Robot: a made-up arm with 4 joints.
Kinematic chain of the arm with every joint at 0, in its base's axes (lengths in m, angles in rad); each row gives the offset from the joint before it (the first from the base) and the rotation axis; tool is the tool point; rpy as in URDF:
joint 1: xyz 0 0.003 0.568 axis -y
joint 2: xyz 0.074 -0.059 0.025 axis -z
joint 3: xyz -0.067 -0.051 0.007 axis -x
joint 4: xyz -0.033 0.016 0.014 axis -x
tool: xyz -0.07 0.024 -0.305 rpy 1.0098 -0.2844 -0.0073
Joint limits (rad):
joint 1: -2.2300..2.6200
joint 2: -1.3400..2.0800
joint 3: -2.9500..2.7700
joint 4: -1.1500..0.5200
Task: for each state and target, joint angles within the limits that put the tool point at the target. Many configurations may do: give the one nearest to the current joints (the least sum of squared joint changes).
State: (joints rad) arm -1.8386 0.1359 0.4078 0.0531
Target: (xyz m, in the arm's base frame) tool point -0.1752 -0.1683 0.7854
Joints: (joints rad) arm -2.0323 0.1623 0.7620 -0.3091
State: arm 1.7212 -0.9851 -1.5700 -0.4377
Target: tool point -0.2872 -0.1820 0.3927
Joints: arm 1.9907 -0.9724 -1.8858 -0.8618
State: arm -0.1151 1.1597 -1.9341 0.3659
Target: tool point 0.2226 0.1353 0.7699
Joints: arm 0.4528 1.4754 -2.0652 0.4261
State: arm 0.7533 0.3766 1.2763 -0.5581
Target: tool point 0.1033 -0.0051 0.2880
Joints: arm 0.7133 0.6970 1.1364 -0.9124
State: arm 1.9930 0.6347 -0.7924 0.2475
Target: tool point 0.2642 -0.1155 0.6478
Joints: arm 2.3242 0.3015 -0.1860 0.5200
